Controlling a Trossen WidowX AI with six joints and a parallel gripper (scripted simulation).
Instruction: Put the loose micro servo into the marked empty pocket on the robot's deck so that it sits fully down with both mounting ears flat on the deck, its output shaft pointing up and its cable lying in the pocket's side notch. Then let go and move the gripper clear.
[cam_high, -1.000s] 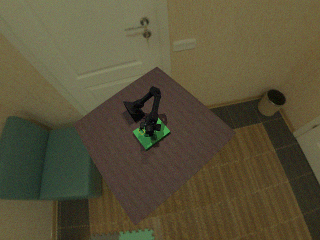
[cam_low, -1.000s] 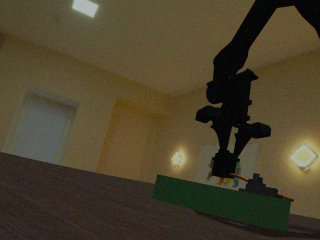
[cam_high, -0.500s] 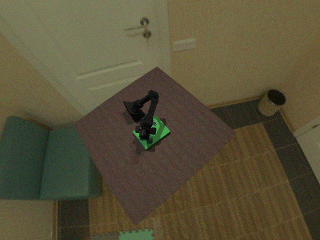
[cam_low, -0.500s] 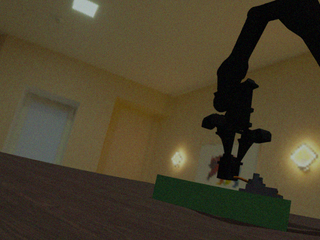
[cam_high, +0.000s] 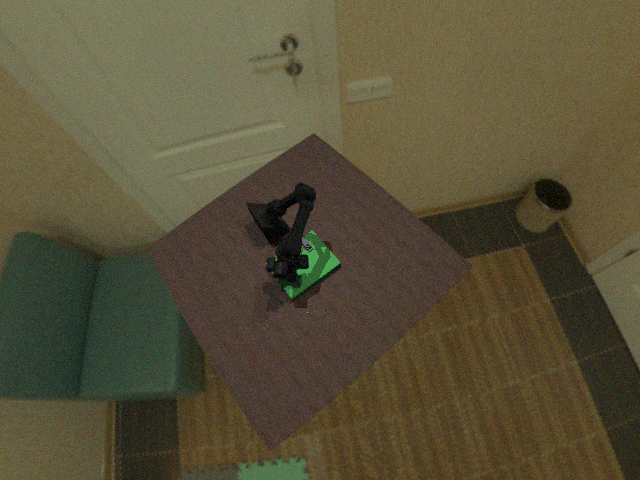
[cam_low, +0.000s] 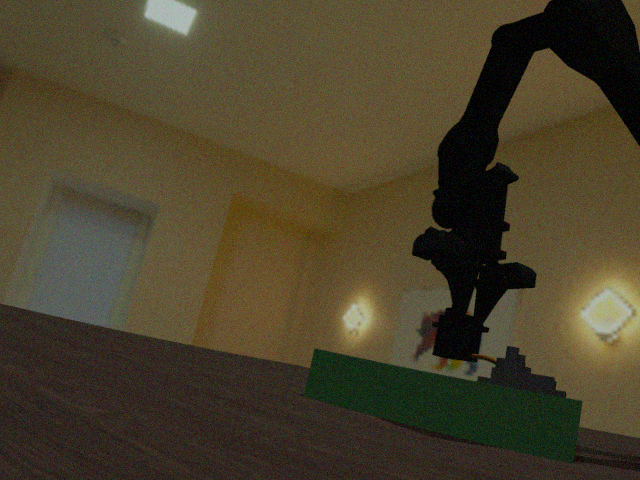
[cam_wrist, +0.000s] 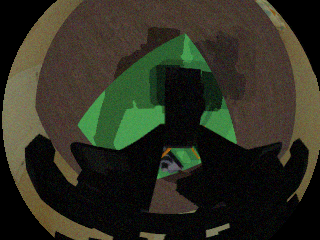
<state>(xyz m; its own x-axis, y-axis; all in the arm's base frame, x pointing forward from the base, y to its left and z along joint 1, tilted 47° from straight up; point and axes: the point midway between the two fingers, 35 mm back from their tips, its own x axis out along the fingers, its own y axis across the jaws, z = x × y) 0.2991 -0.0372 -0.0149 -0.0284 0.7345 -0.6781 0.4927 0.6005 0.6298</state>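
The green deck lies 10 cm below my gripper tip, 7 cm to the left of it and 1 cm ahead of it.
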